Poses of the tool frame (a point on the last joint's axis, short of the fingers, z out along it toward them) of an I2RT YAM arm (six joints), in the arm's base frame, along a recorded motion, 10 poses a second.
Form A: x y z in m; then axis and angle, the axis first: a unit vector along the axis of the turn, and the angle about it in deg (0 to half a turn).
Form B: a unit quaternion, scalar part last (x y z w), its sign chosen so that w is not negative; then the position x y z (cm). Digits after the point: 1 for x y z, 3 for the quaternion.
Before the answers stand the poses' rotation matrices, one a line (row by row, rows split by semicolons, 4 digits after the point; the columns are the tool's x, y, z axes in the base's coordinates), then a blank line. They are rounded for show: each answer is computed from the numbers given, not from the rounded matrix.
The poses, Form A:
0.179 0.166 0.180 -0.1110 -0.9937 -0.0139 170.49
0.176 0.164 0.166 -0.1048 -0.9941 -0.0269 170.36
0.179 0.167 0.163 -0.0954 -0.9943 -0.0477 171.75
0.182 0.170 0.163 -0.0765 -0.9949 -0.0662 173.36
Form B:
-0.9618 0.2214 -0.1611; 0.2168 0.9751 0.0458; 0.1672 0.0091 -0.9859
-0.9641 0.2114 -0.1609; 0.2024 0.9768 0.0707; 0.1721 0.0356 -0.9844
-0.9715 0.1956 -0.1336; 0.1819 0.9774 0.1081; 0.1517 0.0807 -0.9851
-0.9816 0.1594 -0.1049; 0.1440 0.9796 0.1401; 0.1251 0.1224 -0.9846

-0.111 -0.990 -0.014 0.083 17.9 16.6 18.0
-0.104 -0.991 -0.027 0.084 17.6 16.4 16.6
-0.095 -0.992 -0.048 0.072 17.9 16.7 16.3
-0.076 -0.993 -0.066 0.058 18.2 17.0 16.3

